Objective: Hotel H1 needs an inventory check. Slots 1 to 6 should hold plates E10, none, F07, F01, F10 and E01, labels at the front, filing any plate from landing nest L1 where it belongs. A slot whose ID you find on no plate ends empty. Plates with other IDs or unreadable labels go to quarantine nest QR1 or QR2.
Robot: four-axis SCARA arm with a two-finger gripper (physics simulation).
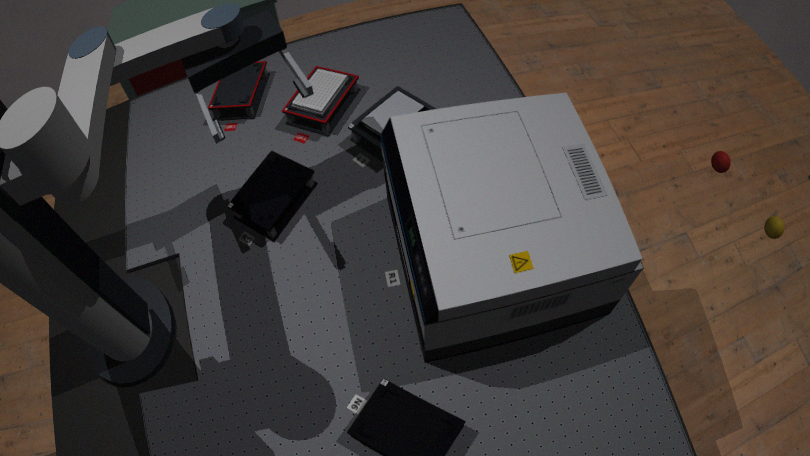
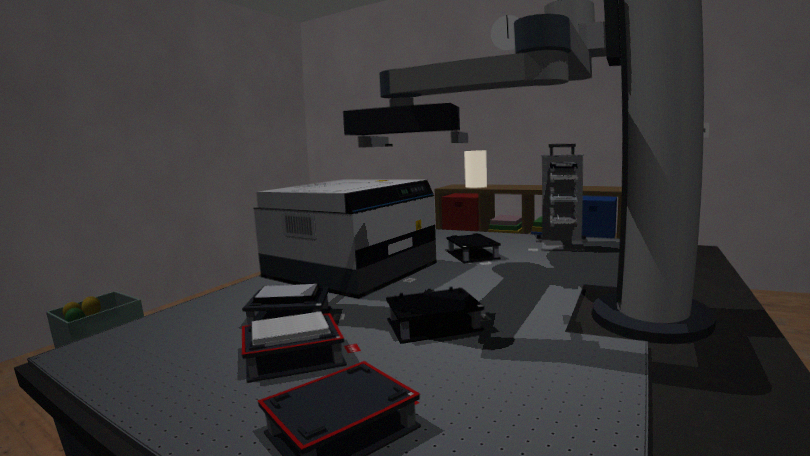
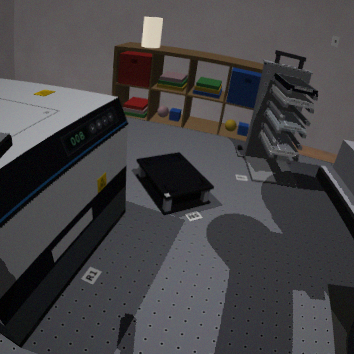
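Pixels of known places: gripper, between the fingertips: (image 1: 263,114) (image 2: 425,139) (image 3: 166,135); arm's base, origin of its link: (image 1: 129,332) (image 2: 652,318).
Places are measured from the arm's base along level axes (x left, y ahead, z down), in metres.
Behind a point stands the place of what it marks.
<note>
Hotel H1 (image 2: 546,195) @(x -0.600, y 0.346, z -0.179 m) (image 3: 262,102) @(x -0.600, y 0.346, z -0.198 m) stands upright at the far end of the table. Several light trays or plates show in its levels and a dark one near the top; their labels are too small to read. A white plate (image 1: 396,110) @(x 0.302, y 0.715, z -0.077 m) (image 2: 286,291) @(x 0.302, y 0.701, z -0.077 m) sits on the dark landing nest (image 1: 362,133) @(x 0.274, y 0.630, z -0.063 m) (image 2: 318,298) @(x 0.276, y 0.636, z -0.063 m) beside the incubator. Another white plate (image 1: 329,87) @(x 0.430, y 0.591, z -0.077 m) (image 2: 290,328) @(x 0.447, y 0.554, z -0.077 m) sits on a red-rimmed quarantine nest (image 1: 304,116) @(x 0.373, y 0.518, z -0.063 m) (image 2: 291,347) @(x 0.478, y 0.525, z -0.062 m). The other red-rimmed nest (image 1: 240,87) @(x 0.545, y 0.375, z -0.063 m) (image 2: 340,405) @(x 0.574, y 0.356, z -0.063 m) is empty. My gripper (image 1: 262,113) @(x 0.114, y 0.457, z -0.374 m) (image 2: 416,139) @(x 0.114, y 0.457, z -0.374 m) (image 3: 166,135) @(x 0.114, y 0.457, z -0.374 m) is open and empty, high above the table.
The large white incubator (image 1: 493,181) @(x -0.054, y 0.776, z -0.263 m) (image 2: 306,226) @(x 0.115, y 0.797, z -0.178 m) (image 3: 45,180) @(x -0.013, y 0.628, z -0.223 m) stands beside label R1. A black nest (image 1: 272,192) @(x 0.191, y 0.413, z -0.063 m) (image 2: 435,303) @(x 0.211, y 0.401, z -0.063 m) stands mid-table; black nest N6 (image 1: 405,422) @(x -0.338, y 0.534, z -0.063 m) (image 2: 473,243) @(x -0.302, y 0.511, z -0.063 m) (image 3: 175,172) @(x -0.346, y 0.526, z -0.063 m) stands between incubator and hotel. The arm's column (image 2: 660,169) @(x 0.074, y 0.008, z -0.310 m) rises at the table's side.
</note>
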